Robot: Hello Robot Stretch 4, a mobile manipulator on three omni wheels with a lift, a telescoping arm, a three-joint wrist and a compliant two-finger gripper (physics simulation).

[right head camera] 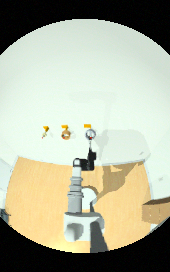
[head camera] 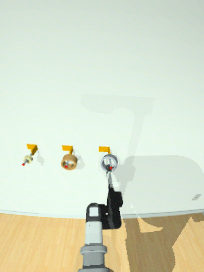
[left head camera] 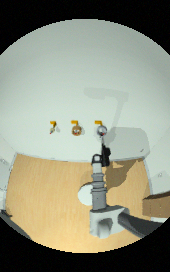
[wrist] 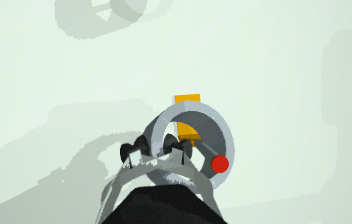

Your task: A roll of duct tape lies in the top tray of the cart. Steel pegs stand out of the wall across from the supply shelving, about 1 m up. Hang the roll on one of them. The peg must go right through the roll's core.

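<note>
The grey duct tape roll is at the rightmost peg, its open core facing out from the wall. This steel peg runs from a yellow bracket through the core, and its red tip shows in front of the roll's near rim. My gripper is shut on the roll's left wall in the wrist view, one fingertip inside the core and one outside. Whether the roll's weight rests on the peg cannot be told.
A brown roll hangs on the middle peg and a small cream roll on the left peg. A wall outlet is low at the right. A brown box-like object stands at the right on the wooden floor.
</note>
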